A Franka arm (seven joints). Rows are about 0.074 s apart.
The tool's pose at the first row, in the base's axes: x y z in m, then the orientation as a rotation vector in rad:
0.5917, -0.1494, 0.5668, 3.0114, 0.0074, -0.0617
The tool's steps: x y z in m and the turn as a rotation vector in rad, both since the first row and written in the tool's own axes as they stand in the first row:
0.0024, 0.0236, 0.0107, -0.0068, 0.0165, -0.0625
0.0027, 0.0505, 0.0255, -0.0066, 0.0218, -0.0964
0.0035, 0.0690, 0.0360, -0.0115, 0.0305, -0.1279
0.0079, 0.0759, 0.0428, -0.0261, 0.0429, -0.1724
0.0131, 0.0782, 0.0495, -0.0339, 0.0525, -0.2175
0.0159, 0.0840, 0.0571, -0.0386, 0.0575, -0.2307
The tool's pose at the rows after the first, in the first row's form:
0.5938, -0.1742, 0.5591, 3.0046, 0.1031, -0.0428
0.5937, -0.2028, 0.5479, 3.0034, 0.1546, -0.0382
0.5943, -0.2225, 0.5399, 2.9966, 0.2026, -0.0280
0.5984, -0.2302, 0.5339, 2.9779, 0.2698, -0.0136
0.6034, -0.2333, 0.5273, 2.9645, 0.3374, -0.0035
0.6059, -0.2400, 0.5204, 2.9578, 0.3572, 0.0027

